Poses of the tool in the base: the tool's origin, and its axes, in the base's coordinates. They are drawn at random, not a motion.
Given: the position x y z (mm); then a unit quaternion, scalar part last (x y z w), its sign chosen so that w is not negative.
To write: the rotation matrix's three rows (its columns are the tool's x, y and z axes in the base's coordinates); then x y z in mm. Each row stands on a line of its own. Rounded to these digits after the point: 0 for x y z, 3 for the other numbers.
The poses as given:
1: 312 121 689 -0.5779 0.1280 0.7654 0.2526
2: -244 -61 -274 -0.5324 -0.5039 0.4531 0.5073
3: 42 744 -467 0.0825 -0.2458 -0.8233 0.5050
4: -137 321 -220 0.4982 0.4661 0.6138 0.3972
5: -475 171 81 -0.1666 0.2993 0.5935 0.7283
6: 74 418 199 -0.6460 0.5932 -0.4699 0.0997
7: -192 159 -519 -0.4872 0.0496 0.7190 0.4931
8: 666 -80 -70 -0.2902 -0.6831 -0.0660 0.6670
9: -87 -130 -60 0.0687 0.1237 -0.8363 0.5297
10: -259 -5 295 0.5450 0.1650 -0.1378 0.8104
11: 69 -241 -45 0.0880 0.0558 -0.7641 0.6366
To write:
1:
-0.204 -0.535 -0.820
0.239 -0.840 0.488
-0.949 -0.096 0.299
312 121 689

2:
0.082 0.077 -0.994
0.996 0.023 0.084
0.029 -0.997 -0.075
-244 -61 -274

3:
-0.476 0.791 -0.384
-0.872 -0.369 0.321
0.112 0.488 0.866
42 744 -467

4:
-0.188 -0.023 0.982
0.952 -0.250 0.176
0.241 0.968 0.069
-137 321 -220

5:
0.116 -0.964 0.238
0.765 0.240 0.598
-0.634 0.113 0.765
-475 171 81

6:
-0.145 -0.673 0.725
-0.860 -0.276 -0.429
0.489 -0.686 -0.538
74 418 199

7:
-0.039 -0.757 -0.652
0.661 -0.509 0.552
-0.750 -0.409 0.520
-192 159 -519

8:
0.058 0.484 -0.873
0.308 0.823 0.477
0.949 -0.297 -0.102
666 -80 -70

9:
-0.429 0.903 0.016
-0.869 -0.408 -0.280
-0.246 -0.134 0.960
-87 -130 -60

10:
0.908 0.403 0.117
-0.043 0.368 -0.929
-0.418 0.838 0.351
-259 -5 295

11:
-0.174 0.983 -0.063
-0.963 -0.183 -0.197
-0.206 0.027 0.978
69 -241 -45

